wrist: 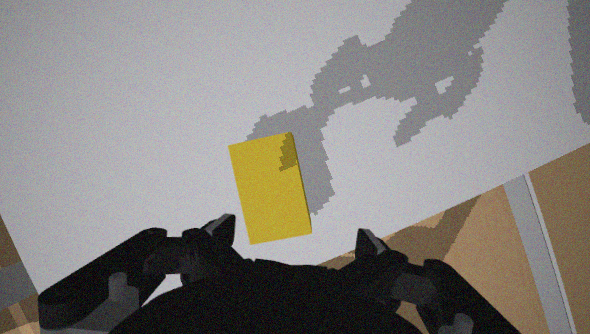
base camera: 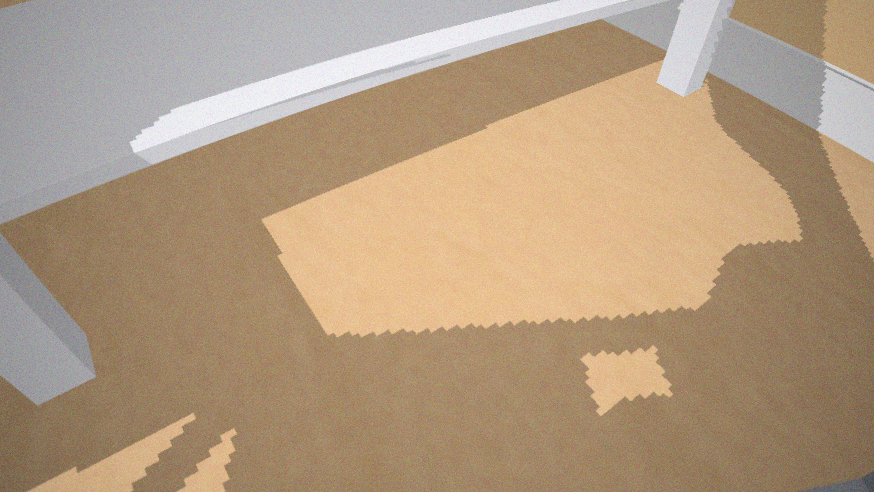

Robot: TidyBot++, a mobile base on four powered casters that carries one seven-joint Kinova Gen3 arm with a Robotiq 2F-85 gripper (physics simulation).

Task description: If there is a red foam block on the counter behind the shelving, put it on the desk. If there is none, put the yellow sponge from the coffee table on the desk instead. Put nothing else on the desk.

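Places are measured from the arm's base along level axes (x right, y ahead, z up), in centimetres.
Pixels of known places: gripper, fingertip midpoint: [wrist: 295, 235].
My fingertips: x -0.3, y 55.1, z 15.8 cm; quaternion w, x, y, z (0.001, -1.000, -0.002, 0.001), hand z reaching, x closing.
Behind a point stands the place of what it marks.
The yellow sponge [wrist: 267, 192] {x -3.4, y 56.8, z 9.9 cm} lies flat on a pale table top [wrist: 125, 100] {x -22.7, y 65.1, z 5.4 cm}, near its edge in the wrist view. My gripper [wrist: 295, 235] {x -0.3, y 55.2, z 15.8 cm} is open and empty, above the table top. In the wrist view the sponge lies ahead of the fingertips, with its near end between their lines and closer to the left finger. A gap shows between the sponge and each finger. The gripper's shadow falls beside the sponge and over its far right corner. A red foam block, the counter, the shelving and the desk cannot be made out in these views.
In the base view, pale legs [base camera: 45, 342] {x -27.0, y 30.7, z -33.6 cm} [base camera: 688, 48] {x 42.1, y 72.9, z -32.6 cm} stand at the left and upper right over a brown floor [base camera: 428, 397] {x 1.1, y 27.9, z -39.6 cm}. A white strip [base camera: 379, 76] {x -1.4, y 51.3, z -25.3 cm} runs across the top. In the wrist view, a grey bar [wrist: 542, 250] {x 74.5, y 39.6, z -32.9 cm} shows beyond the table edge at right.
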